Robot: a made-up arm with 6 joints. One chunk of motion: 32 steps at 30 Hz.
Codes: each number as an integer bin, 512 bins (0 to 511) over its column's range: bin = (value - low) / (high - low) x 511, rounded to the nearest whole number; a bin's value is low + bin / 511 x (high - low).
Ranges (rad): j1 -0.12..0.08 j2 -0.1..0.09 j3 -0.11..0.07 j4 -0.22..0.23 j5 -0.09..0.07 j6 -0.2..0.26
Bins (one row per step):
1: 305 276 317 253 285 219
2: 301 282 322 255 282 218
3: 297 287 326 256 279 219
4: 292 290 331 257 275 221
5: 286 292 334 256 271 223
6: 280 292 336 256 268 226
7: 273 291 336 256 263 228
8: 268 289 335 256 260 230
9: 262 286 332 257 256 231
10: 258 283 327 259 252 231
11: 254 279 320 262 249 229
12: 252 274 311 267 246 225
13: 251 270 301 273 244 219
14: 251 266 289 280 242 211
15: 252 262 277 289 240 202
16: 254 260 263 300 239 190
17: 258 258 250 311 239 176
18: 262 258 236 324 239 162
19: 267 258 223 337 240 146
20: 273 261 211 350 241 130
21: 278 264 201 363 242 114
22: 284 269 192 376 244 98
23: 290 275 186 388 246 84
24: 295 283 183 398 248 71
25: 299 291 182 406 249 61
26: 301 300 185 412 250 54
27: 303 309 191 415 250 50
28: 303 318 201 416 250 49
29: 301 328 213 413 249 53
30: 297 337 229 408 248 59
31: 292 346 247 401 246 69
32: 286 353 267 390 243 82
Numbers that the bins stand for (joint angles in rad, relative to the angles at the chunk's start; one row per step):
1: -0.0006 0.0026 0.0017 0.0028 -0.0008 -0.0029
2: -0.0022 0.0049 0.0034 0.0046 -0.0017 -0.0038
3: -0.0038 0.0067 0.0048 0.0054 -0.0026 -0.0029
4: -0.0057 0.0078 0.0066 0.0063 -0.0039 -0.0011
5: -0.0081 0.0086 0.0077 0.0054 -0.0051 0.0007
6: -0.0104 0.0086 0.0084 0.0054 -0.0061 0.0034
7: -0.0132 0.0082 0.0084 0.0054 -0.0077 0.0052
8: -0.0151 0.0075 0.0080 0.0054 -0.0086 0.0070
9: -0.0175 0.0063 0.0069 0.0063 -0.0098 0.0079
10: -0.0190 0.0052 0.0052 0.0081 -0.0111 0.0079
11: -0.0206 0.0037 0.0027 0.0107 -0.0120 0.0061
12: -0.0214 0.0019 -0.0005 0.0151 -0.0130 0.0025
13: -0.0218 0.0004 -0.0040 0.0204 -0.0136 -0.0029
14: -0.0218 -0.0011 -0.0082 0.0266 -0.0142 -0.0101
15: -0.0214 -0.0026 -0.0124 0.0345 -0.0149 -0.0182
16: -0.0206 -0.0033 -0.0174 0.0442 -0.0152 -0.0290
17: -0.0190 -0.0041 -0.0219 0.0539 -0.0152 -0.0416
18: -0.0175 -0.0041 -0.0269 0.0653 -0.0152 -0.0542
19: -0.0155 -0.0041 -0.0314 0.0768 -0.0149 -0.0686
20: -0.0132 -0.0030 -0.0357 0.0882 -0.0145 -0.0830
21: -0.0112 -0.0018 -0.0392 0.0997 -0.0142 -0.0974
22: -0.0088 0.0000 -0.0424 0.1111 -0.0136 -0.1118
23: -0.0065 0.0023 -0.0445 0.1217 -0.0130 -0.1244
24: -0.0045 0.0052 -0.0455 0.1305 -0.0123 -0.1361
25: -0.0030 0.0082 -0.0459 0.1375 -0.0120 -0.1451
26: -0.0022 0.0115 -0.0448 0.1428 -0.0117 -0.1514
27: -0.0014 0.0149 -0.0427 0.1455 -0.0117 -0.1550
28: -0.0014 0.0182 -0.0392 0.1463 -0.0117 -0.1559
29: -0.0022 0.0220 -0.0350 0.1437 -0.0120 -0.1523
30: -0.0038 0.0253 -0.0293 0.1393 -0.0123 -0.1469
31: -0.0057 0.0286 -0.0230 0.1331 -0.0130 -0.1379
32: -0.0081 0.0313 -0.0159 0.1234 -0.0139 -0.1262

